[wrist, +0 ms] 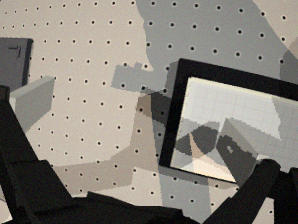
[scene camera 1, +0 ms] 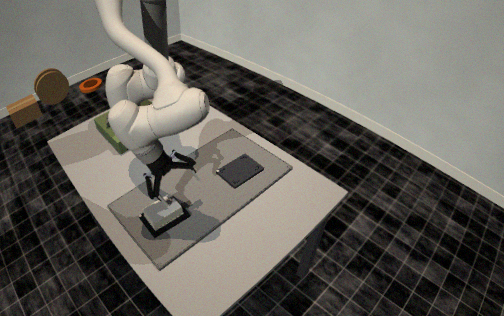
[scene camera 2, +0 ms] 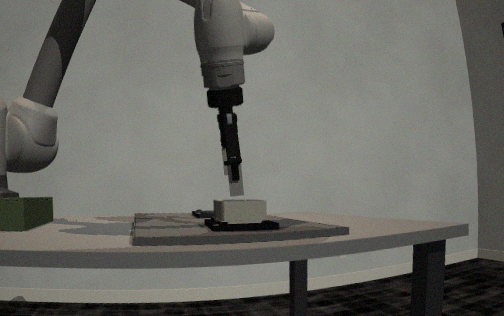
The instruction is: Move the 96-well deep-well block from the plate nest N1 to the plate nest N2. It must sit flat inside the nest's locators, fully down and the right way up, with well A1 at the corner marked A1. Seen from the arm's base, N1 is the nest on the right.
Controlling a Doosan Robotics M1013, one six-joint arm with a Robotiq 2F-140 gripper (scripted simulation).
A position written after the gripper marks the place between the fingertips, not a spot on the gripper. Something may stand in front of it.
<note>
In view: the gripper (scene camera 2: pixel 233 184) and a white deep-well block (scene camera 2: pixel 239 211).
The white deep-well block shows as well in scene camera 1 (scene camera 1: pixel 157 214). The gripper also shows in the wrist view (wrist: pixel 137 113) and in scene camera 1 (scene camera 1: pixel 182 191).
</note>
